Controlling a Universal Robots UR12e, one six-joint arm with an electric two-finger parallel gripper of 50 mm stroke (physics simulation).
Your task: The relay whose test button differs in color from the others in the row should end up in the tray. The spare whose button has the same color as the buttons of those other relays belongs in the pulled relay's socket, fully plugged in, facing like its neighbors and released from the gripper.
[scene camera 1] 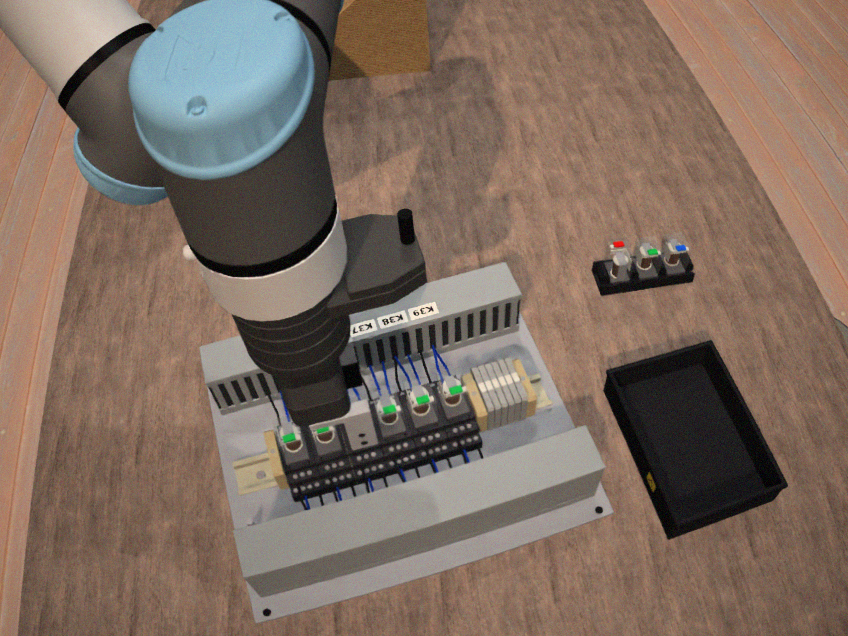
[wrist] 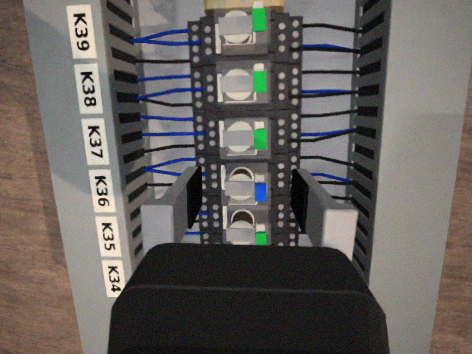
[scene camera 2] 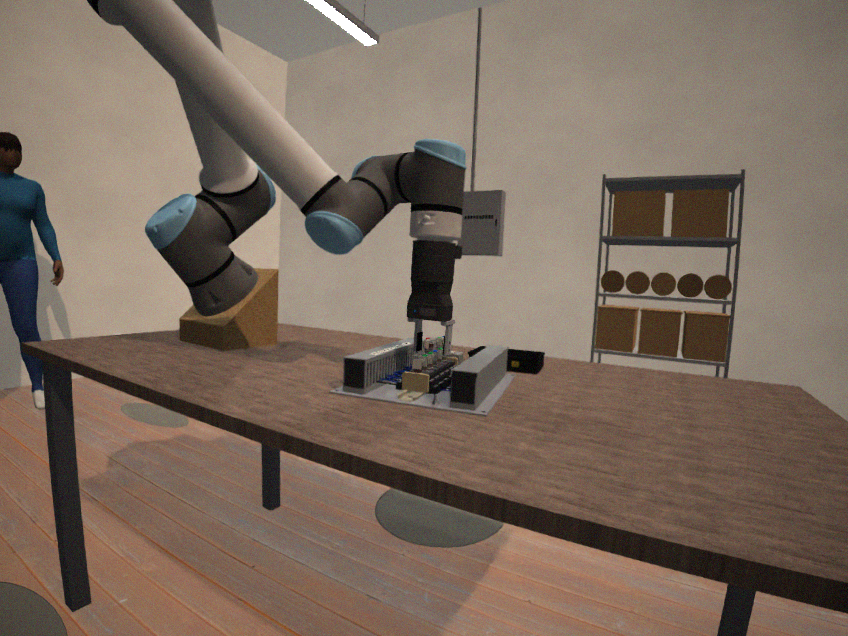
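Seen in the pictures: gripper, between the fingertips: (scene camera 1: 356, 413) (wrist: 246, 186) (scene camera 2: 431, 352); arm's base, origin of its link: (scene camera 2: 228, 292).
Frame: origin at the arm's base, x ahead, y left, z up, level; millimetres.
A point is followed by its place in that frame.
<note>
The relay with the blue button (wrist: 241, 186) {x 683, y 51, z -72 mm} sits in the row at label K36; in scene camera 1 the gripper hides it. The neighbouring relays in view, such as K37 (wrist: 241, 137) {x 675, y 77, z -72 mm} (scene camera 1: 389, 414) {x 688, y 79, z -71 mm} and K38 (wrist: 240, 84) {x 666, y 102, z -72 mm} (scene camera 1: 420, 403) {x 678, y 104, z -70 mm}, have green buttons. My gripper (wrist: 246, 186) {x 686, y 51, z -75 mm} (scene camera 1: 356, 403) {x 686, y 51, z -75 mm} (scene camera 2: 433, 338) {x 686, y 51, z -75 mm} is open, pointing down, with its fingers on either side of the blue-button relay and nothing held. The green-button spare (scene camera 1: 645, 255) {x 495, y 323, z -93 mm} stands in the middle of the black holder (scene camera 1: 647, 282) {x 501, y 330, z -128 mm}, between the red-button spare (scene camera 1: 619, 265) {x 504, y 295, z -99 mm} and the blue-button spare (scene camera 1: 674, 254) {x 493, y 354, z -94 mm}. The black tray (scene camera 1: 631, 438) {x 686, y 290, z -122 mm} (scene camera 2: 530, 361) {x 762, y 314, z -112 mm} is empty.
Grey wire ducts (scene camera 1: 417, 510) {x 772, y 105, z -76 mm} (wrist: 407, 150) {x 762, y 98, z -77 mm} run along both sides of the relay row, with wires between. Grey terminal blocks (scene camera 1: 500, 390) {x 652, y 172, z -93 mm} stand beyond K39. The tray and the spare holder are right of the panel in scene camera 1.
</note>
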